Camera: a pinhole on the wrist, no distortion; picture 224 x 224 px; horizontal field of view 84.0 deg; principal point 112.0 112.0 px. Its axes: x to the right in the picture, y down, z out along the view. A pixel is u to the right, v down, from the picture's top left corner.
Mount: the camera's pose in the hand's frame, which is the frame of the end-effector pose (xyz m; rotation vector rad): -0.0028 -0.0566 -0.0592 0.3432 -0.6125 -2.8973
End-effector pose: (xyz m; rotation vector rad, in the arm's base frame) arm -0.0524 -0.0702 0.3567 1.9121 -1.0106 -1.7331
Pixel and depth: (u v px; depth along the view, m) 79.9 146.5 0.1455
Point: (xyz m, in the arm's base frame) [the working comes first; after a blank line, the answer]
In the camera's frame: -0.0375 0.0404 0.1455

-0.1354 -0.0321 0.3187
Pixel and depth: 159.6 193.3 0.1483
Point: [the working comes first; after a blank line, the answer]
In the camera's frame: 0.0568 0.0969 0.1483

-0.1242 0.0769 0.3294
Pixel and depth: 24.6 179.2 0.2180
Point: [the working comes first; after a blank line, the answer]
In the camera's frame: -0.1532 0.1178 0.2180

-0.2462 -0.0684 0.2137
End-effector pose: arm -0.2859 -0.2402 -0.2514 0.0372 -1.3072 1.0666
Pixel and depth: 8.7 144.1 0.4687
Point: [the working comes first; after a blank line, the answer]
In the camera's frame: -0.3892 0.1210 0.4687

-0.7381 -0.3031 0.0678
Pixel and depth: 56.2 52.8 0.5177
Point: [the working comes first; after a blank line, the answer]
In the camera's frame: -0.2322 -0.2464 0.5177

-0.8161 -0.1715 -0.3045
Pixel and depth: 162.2 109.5 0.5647
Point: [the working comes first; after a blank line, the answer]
In the camera's frame: 0.2279 -0.0113 0.5647

-0.6198 -0.6213 -0.4729
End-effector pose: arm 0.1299 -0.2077 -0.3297 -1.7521 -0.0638 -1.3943
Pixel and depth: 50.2 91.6 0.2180
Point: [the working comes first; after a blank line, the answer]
In the camera's frame: -0.1083 -0.0358 0.2180

0.2950 -0.1860 -0.3416
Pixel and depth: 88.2 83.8 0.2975
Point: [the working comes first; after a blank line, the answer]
In the camera's frame: -0.0569 -0.0674 0.2975

0.3299 -0.1521 -0.4288
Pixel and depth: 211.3 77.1 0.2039
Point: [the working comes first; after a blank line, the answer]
In the camera's frame: 0.1628 -0.0572 0.2039

0.1217 -0.0903 -0.5286
